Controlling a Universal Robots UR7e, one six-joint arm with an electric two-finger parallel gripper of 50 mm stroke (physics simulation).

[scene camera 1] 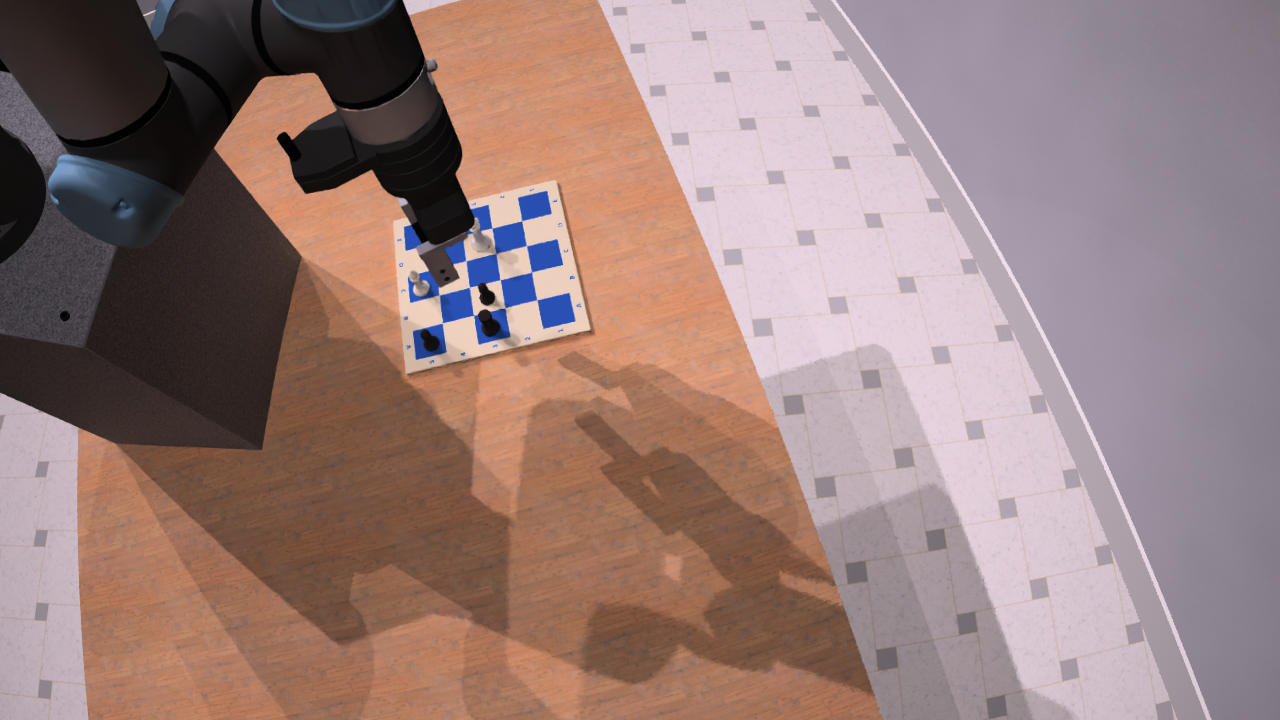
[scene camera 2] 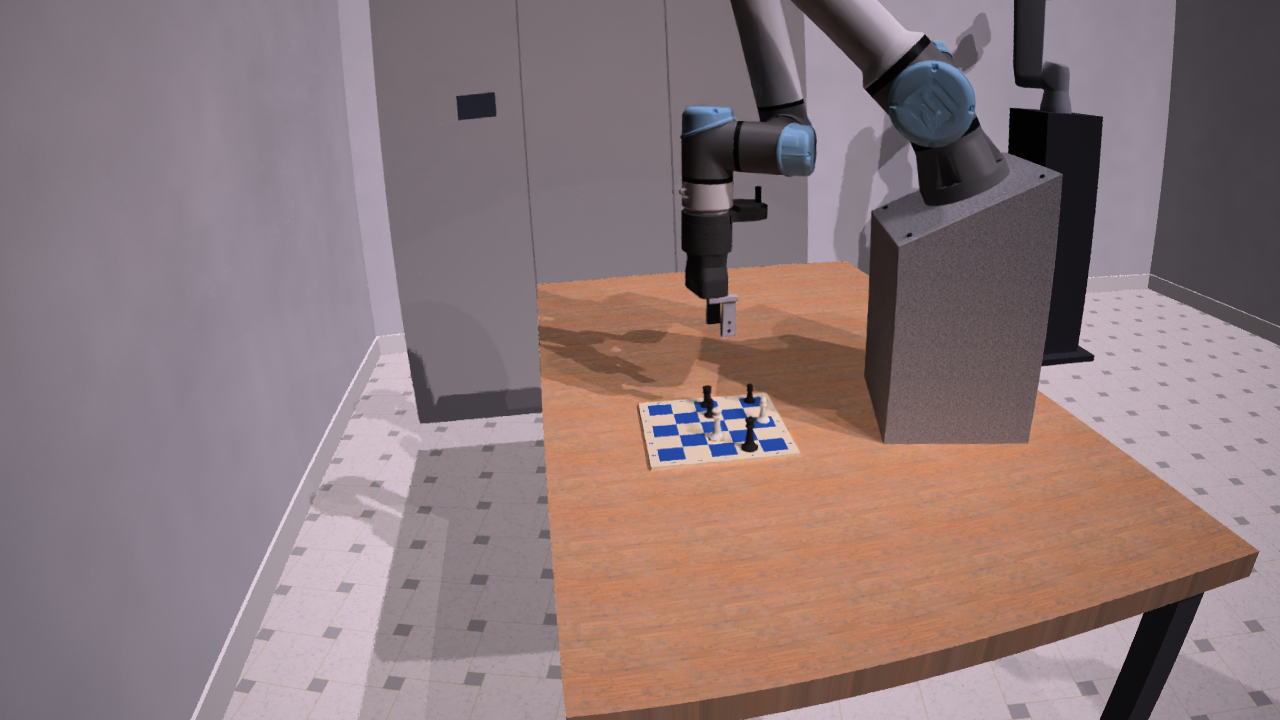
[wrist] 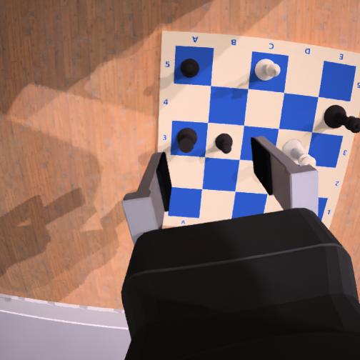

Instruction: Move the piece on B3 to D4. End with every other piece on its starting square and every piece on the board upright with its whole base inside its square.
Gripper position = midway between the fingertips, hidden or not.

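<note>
My gripper is visible to me (scene camera 1: 439,258), and I find my gripper again in scene camera 2 (scene camera 2: 720,329) and in the wrist view (wrist: 210,161). There is also a board (scene camera 1: 530,268), and that same board appears in scene camera 2 (scene camera 2: 676,432) as well as in the wrist view (wrist: 225,96).
</note>
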